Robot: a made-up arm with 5 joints.
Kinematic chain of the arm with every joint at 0, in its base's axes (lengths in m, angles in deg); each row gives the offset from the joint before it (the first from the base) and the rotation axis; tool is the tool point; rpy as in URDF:
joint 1: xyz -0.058 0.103 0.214 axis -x
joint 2: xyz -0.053 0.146 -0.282 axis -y
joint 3: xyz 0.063 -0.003 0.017 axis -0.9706 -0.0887 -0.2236
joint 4: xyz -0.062 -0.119 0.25 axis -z
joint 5: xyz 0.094 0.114 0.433 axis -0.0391 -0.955 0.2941
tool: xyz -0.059 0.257 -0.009 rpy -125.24 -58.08 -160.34
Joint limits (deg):
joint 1: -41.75..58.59
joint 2: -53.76..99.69
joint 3: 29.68..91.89
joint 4: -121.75..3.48
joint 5: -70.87..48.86
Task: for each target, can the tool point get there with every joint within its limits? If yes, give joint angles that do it. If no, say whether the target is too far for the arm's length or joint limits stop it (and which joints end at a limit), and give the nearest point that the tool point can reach.
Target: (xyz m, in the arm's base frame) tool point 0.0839 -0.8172 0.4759
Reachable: no: joint limits stop it (at a limit: joint 1, joint 3, joint 4) | nearest point 0.0226 -0.0439 0.7066 | short by 0.809 m
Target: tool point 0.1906 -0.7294 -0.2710
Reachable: no: joint limits stop it (at a limit: joint 1, joint 3, joint 4, joint 5) | nearest point -0.0004 0.0340 -0.6933 | short by 0.893 m
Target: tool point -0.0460 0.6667 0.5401
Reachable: yes | joints 5.23 -40.19 37.67 -85.96 11.65
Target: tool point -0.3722 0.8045 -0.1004
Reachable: yes | joints 31.64 13.10 36.77 -48.29 -57.45
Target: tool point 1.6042 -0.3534 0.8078
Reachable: no: too far | nearest point 0.2434 0.0025 0.7172 | short by 1.409 m
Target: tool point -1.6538 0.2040 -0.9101
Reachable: no: too far | nearest point -0.8538 0.1664 -0.4912 | short by 0.904 m
